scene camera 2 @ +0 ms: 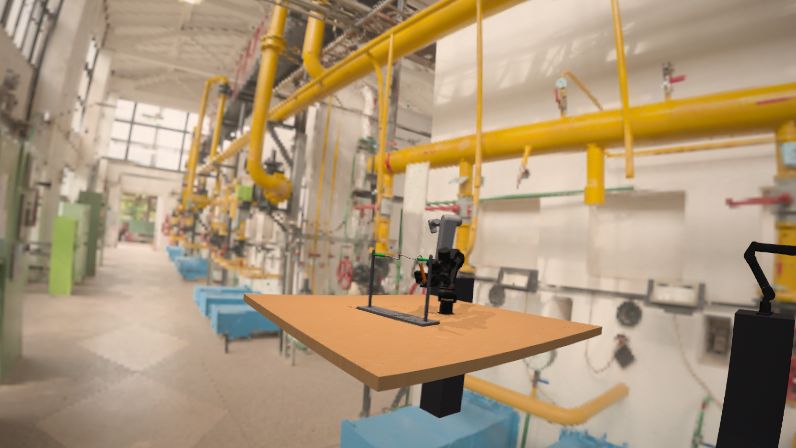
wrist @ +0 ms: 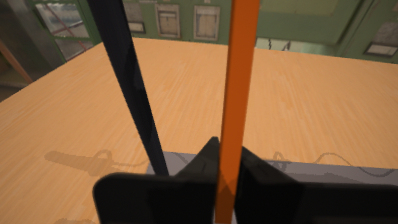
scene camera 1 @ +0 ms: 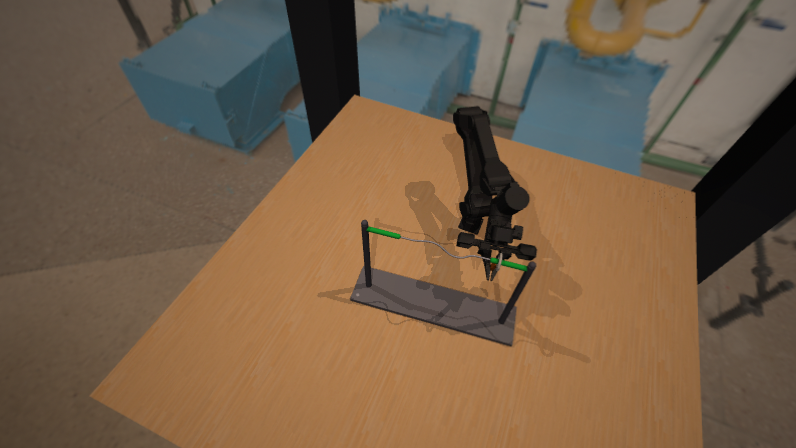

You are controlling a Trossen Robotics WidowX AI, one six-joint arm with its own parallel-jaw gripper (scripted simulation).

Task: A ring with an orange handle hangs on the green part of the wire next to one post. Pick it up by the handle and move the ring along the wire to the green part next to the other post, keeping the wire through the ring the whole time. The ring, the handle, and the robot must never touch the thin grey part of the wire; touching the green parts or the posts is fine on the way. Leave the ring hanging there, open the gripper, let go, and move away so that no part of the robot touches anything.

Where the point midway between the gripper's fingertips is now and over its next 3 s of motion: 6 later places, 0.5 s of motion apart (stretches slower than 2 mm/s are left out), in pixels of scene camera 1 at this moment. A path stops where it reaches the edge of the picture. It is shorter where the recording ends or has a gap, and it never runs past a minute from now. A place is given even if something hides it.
My gripper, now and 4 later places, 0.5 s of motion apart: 489, 280; 490, 279; 492, 265; 492, 262; 494, 246
